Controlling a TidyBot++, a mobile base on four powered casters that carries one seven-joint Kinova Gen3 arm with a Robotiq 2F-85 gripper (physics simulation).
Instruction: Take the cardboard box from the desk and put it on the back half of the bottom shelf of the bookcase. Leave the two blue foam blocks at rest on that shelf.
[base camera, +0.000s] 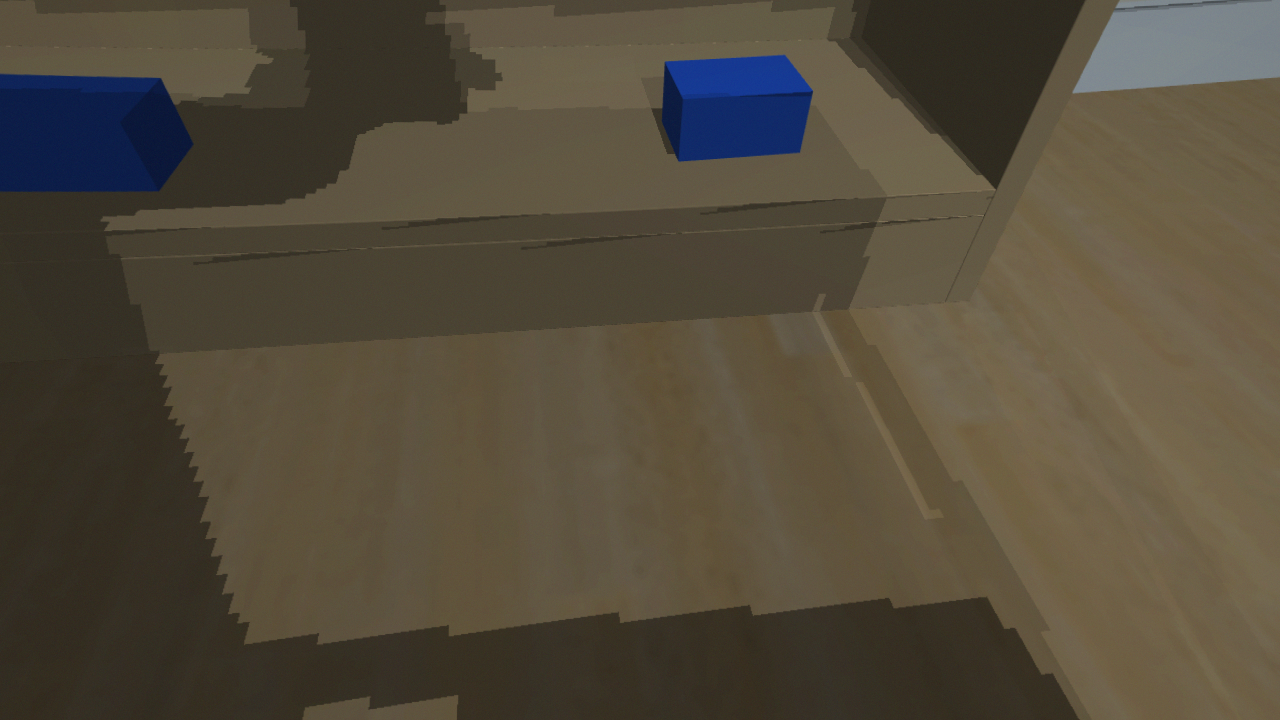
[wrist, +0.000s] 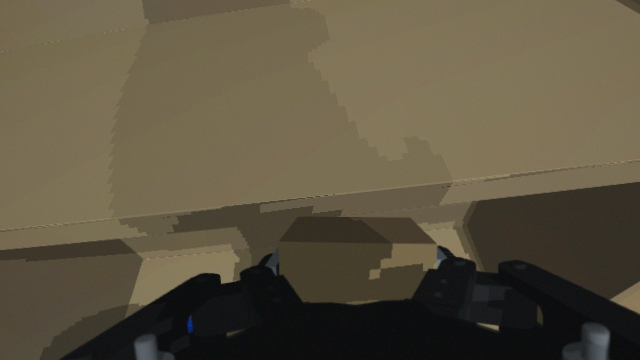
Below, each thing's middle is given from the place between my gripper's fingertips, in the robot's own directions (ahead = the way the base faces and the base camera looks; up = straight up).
I see the cardboard box (wrist: 351, 260) 3 cm behind my hand and 1 cm below it.
